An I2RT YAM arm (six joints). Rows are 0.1 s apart.
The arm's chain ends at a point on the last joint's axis. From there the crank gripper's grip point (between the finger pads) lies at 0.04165 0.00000 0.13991 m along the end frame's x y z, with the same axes.
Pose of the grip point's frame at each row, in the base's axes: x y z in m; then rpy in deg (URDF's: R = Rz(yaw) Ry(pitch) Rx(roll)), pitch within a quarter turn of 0, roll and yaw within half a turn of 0:
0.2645 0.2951 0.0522 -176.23 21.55 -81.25
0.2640 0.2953 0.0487 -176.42 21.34 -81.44
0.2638 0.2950 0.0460 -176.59 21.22 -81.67
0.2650 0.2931 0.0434 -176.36 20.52 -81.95
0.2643 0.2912 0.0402 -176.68 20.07 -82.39
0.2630 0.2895 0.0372 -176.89 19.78 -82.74
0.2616 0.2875 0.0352 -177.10 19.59 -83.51
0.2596 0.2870 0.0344 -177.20 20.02 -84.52
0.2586 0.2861 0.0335 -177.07 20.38 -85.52
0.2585 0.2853 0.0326 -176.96 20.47 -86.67
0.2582 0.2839 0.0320 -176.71 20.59 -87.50
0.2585 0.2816 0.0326 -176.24 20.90 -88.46
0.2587 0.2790 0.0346 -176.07 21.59 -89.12
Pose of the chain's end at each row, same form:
0.2573 0.2813 0.1973 -176.23 21.55 -81.25
0.2572 0.2821 0.1939 -176.42 21.34 -81.44
0.2573 0.2822 0.1913 -176.59 21.22 -81.67
0.2576 0.2820 0.1888 -176.36 20.52 -81.95
0.2574 0.2814 0.1857 -176.68 20.07 -82.39
0.2565 0.2805 0.1828 -176.89 19.78 -82.74
0.2554 0.2791 0.1808 -177.10 19.59 -83.51
0.2536 0.2777 0.1800 -177.20 20.02 -84.52
0.2522 0.2760 0.1790 -177.07 20.38 -85.52
0.2517 0.2750 0.1781 -176.96 20.47 -86.67
0.2506 0.2734 0.1774 -176.71 20.59 -87.50
0.2496 0.2705 0.1779 -176.24 20.90 -88.46
0.2493 0.2662 0.1797 -176.07 21.59 -89.12

